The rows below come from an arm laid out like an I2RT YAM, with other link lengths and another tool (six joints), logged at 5 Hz.
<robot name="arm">
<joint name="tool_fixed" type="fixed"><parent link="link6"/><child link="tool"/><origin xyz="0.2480 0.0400 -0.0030" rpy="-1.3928 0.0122 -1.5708"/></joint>
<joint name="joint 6" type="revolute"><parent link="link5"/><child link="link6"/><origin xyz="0.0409 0.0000 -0.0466" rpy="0.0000 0.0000 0.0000"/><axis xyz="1 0 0"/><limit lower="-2.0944" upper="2.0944"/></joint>
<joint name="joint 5" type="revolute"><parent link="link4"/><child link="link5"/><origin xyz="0.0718 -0.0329 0.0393" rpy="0.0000 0.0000 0.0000"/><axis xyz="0 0 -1"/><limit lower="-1.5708" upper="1.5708"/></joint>
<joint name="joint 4" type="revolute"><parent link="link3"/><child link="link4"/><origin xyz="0.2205 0.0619 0.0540" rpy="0.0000 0.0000 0.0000"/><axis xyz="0 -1 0"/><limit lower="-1.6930" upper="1.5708"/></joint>
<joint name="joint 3" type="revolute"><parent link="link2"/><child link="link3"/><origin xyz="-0.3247 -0.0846 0.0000" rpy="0.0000 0.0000 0.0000"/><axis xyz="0 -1 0"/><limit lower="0.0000" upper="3.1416"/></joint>
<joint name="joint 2" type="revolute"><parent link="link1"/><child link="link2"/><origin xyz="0.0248 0.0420 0.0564" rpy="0.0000 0.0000 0.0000"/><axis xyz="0 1 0"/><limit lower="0.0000" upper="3.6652"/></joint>
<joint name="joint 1" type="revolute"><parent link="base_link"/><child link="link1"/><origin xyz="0.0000 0.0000 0.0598" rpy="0.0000 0.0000 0.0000"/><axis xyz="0 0 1"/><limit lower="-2.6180" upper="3.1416"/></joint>
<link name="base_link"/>
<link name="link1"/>
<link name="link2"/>
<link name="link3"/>
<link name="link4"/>
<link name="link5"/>
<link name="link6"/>
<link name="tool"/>
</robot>
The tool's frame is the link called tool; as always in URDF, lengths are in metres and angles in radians.
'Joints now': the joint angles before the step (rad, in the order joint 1, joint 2, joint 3, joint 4, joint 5, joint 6). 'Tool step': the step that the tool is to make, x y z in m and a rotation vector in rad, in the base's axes. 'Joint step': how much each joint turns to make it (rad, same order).
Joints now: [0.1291, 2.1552, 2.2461, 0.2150, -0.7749, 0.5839]
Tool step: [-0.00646, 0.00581, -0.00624, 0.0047, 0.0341, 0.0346]
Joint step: [0.0031, -0.0045, -0.0164, -0.0032, -0.0274, 0.0255]
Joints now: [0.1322, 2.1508, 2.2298, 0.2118, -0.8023, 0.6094]
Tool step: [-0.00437, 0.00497, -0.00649, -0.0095, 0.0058, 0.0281]
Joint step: [0.0009, 0.0066, -0.0010, -0.0001, -0.0286, -0.0009]
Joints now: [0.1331, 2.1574, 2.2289, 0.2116, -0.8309, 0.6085]
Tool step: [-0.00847, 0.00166, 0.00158, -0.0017, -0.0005, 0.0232]
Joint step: [-0.0019, -0.0095, -0.0103, 0.0072, -0.0246, 0.0081]
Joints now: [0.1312, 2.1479, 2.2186, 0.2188, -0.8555, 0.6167]
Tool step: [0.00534, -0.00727, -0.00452, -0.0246, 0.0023, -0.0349]
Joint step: [-0.0083, -0.0143, -0.0031, -0.0508, 0.0192, -0.0457]
